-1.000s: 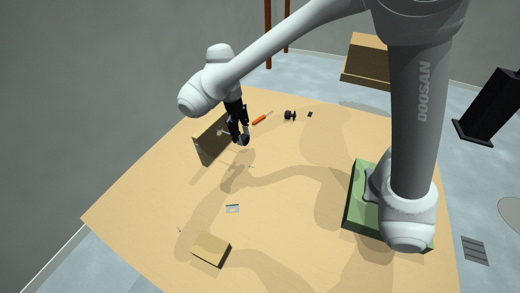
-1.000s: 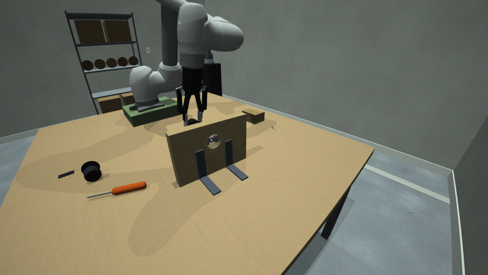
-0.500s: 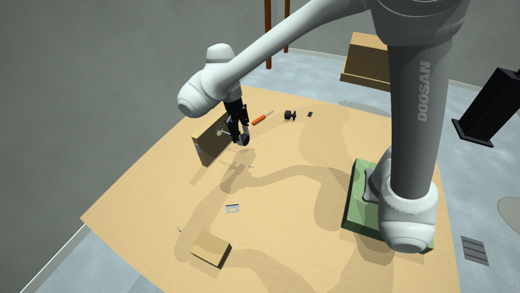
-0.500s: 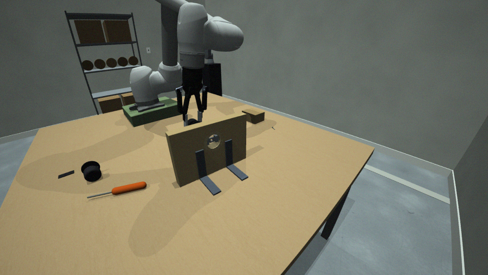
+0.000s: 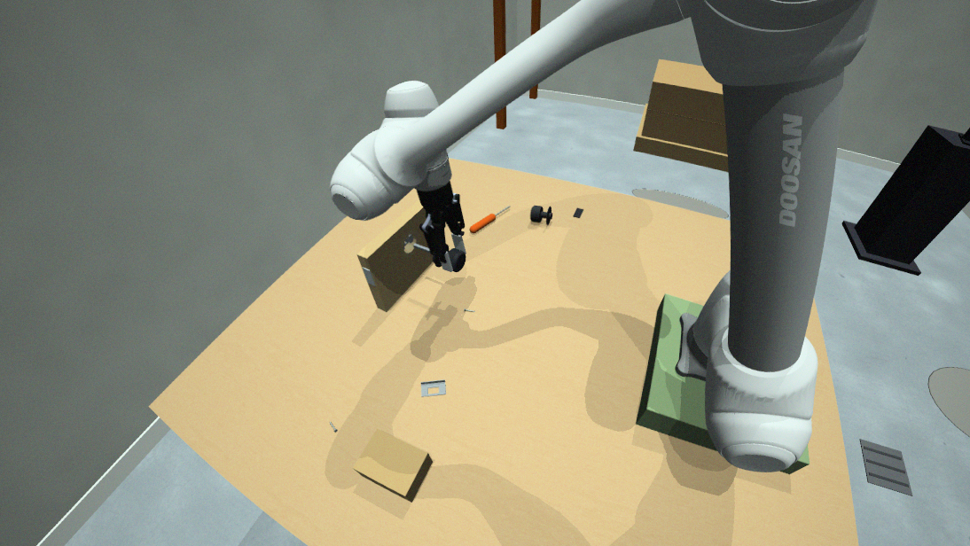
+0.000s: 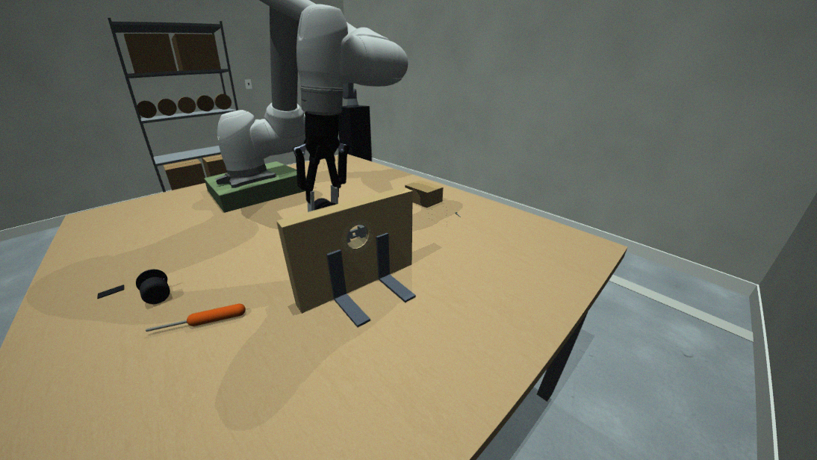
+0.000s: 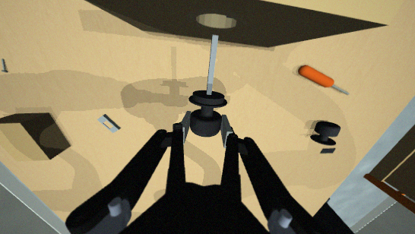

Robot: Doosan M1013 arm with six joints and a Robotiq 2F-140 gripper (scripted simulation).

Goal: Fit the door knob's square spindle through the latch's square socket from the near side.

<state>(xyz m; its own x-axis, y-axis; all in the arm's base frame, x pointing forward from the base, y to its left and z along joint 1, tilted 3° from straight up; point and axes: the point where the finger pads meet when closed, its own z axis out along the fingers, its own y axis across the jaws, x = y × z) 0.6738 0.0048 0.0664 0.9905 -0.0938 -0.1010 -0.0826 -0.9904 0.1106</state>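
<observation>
The latch is 16 cm ahead of my hand, 3 cm below it and 2 cm to the right of it. The rest, counted from my hand: upright wooden panel (16 cm ahead, 4 cm below, 2 cm to the right); then orange-handled screwdriver (35 cm to the right, 15 cm below, 5 cm ahead); then wooden block (48 cm to the left, 13 cm below, 10 cm behind).
</observation>
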